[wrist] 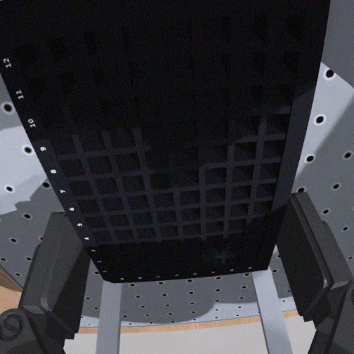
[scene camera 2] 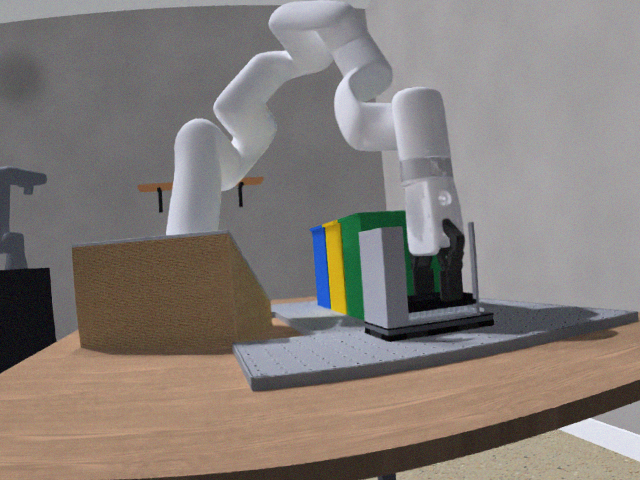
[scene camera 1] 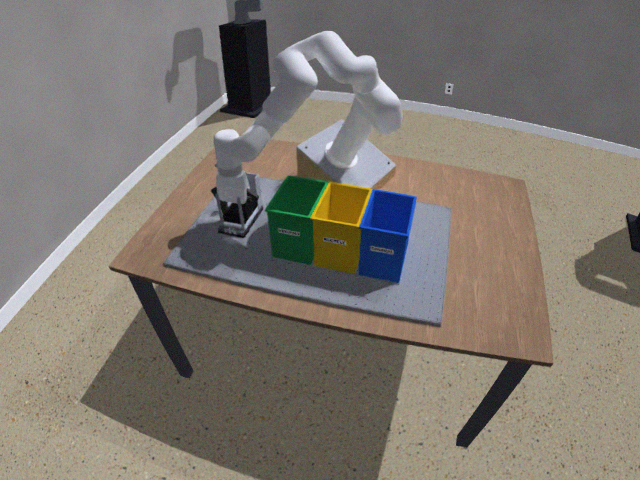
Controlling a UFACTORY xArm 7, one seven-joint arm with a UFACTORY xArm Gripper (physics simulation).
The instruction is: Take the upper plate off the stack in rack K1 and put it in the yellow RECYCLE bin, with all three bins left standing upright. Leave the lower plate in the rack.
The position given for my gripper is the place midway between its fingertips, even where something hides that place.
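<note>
I see my gripper (scene camera 2: 437, 298), and the wrist view shows it too (wrist: 180, 225). There is a green bin (scene camera 1: 291, 231), also visible in scene camera 2 (scene camera 2: 351, 225); in the wrist view the green bin is out of frame. I see a yellow recycle bin (scene camera 1: 336, 219) as well, and scene camera 2 shows it too (scene camera 2: 333, 231), while in the wrist view the yellow recycle bin is out of frame.
</note>
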